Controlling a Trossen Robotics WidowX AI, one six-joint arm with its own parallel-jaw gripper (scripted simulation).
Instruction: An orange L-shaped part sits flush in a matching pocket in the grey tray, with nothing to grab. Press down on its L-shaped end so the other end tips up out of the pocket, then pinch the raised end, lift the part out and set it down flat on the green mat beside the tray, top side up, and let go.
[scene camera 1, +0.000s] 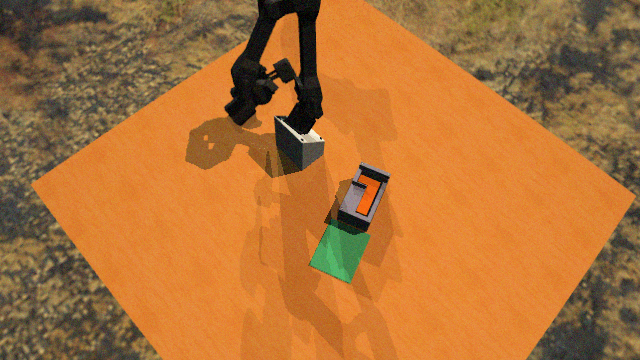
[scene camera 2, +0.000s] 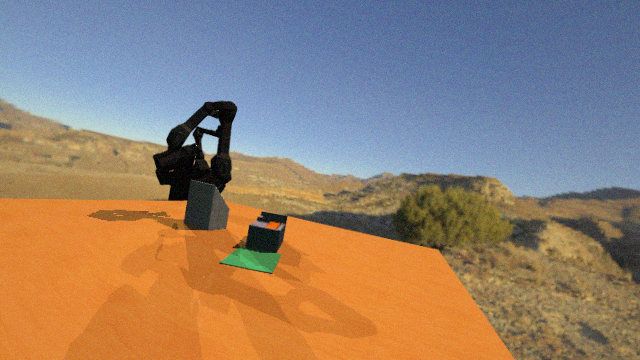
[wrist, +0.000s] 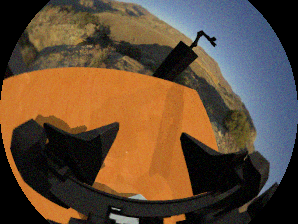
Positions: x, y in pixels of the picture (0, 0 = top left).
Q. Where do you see my gripper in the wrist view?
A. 151, 131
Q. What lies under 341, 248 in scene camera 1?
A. A green mat.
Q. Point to a green mat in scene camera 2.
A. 262, 261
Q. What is my gripper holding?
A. Nothing.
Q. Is my gripper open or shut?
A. Open.
